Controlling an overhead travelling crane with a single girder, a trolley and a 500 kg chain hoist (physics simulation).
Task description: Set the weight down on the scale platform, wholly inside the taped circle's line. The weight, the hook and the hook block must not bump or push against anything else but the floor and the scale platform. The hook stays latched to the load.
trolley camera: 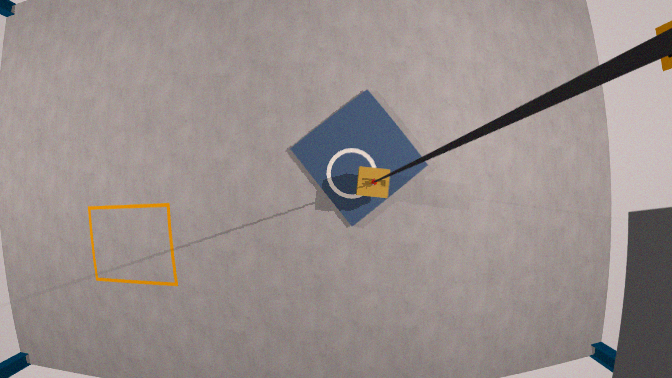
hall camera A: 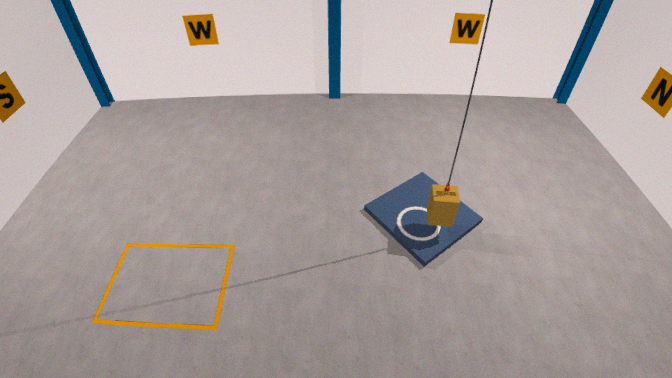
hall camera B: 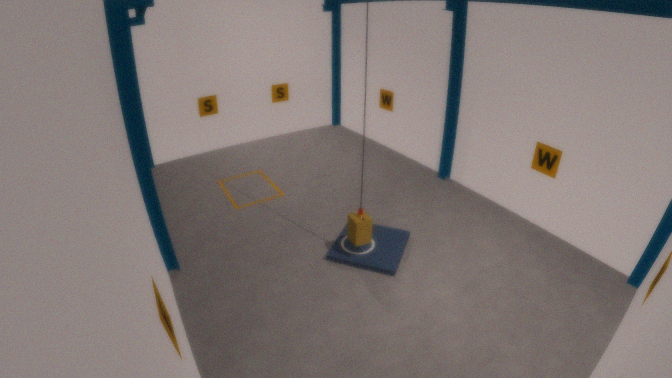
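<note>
The ochre weight (hall camera A: 443, 214) (hall camera B: 359, 232) (trolley camera: 365, 193) hangs upright, a little above the blue scale platform (hall camera A: 400, 192) (hall camera B: 392, 250) (trolley camera: 360, 117). My gripper, the red hook (hall camera A: 447, 188) (hall camera B: 360, 212) (trolley camera: 373, 182), is latched to its top. In hall camera A and the trolley camera the weight covers the right part of the white taped circle (hall camera A: 399, 223) (hall camera B: 358, 253) (trolley camera: 329, 173); in hall camera B it covers the circle's back part. Its shadow falls across the circle and over the platform's edge. The exact height of the gap cannot be told.
An orange outlined square (hall camera A: 181, 245) (hall camera B: 260, 201) (trolley camera: 129, 206) lies on the floor away from the platform. Blue columns (hall camera A: 334, 50) (hall camera B: 452, 95) stand along the white walls. A dark grey surface (trolley camera: 650, 290) shows at the right of the trolley camera view.
</note>
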